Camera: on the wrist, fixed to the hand. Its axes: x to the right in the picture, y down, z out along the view.
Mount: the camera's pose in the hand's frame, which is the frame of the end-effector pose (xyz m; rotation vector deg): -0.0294 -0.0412 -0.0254 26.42 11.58 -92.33
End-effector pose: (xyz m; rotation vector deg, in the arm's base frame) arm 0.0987 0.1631 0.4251 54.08 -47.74 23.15
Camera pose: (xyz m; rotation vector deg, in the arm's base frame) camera 0.1177 0.1632 0.3717 94.38 21.83 -42.48
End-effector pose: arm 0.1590 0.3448 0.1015 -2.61 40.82 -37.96
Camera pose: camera 0.1042 0.3335 0.1100 -7.46 33.79 -136.68
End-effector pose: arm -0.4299 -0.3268 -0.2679 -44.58 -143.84 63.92
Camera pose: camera -0.4092 -0.3516 -0.2214 60.34 -93.92 42.70
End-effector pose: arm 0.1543 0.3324 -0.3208 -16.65 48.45 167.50
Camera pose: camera 0.1926 0.3527 -0.3573 -42.95 40.09 68.77
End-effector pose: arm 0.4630 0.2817 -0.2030 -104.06 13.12 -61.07
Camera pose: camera 0.4145 0.3027 -0.1826 -69.66 -84.71 -119.23
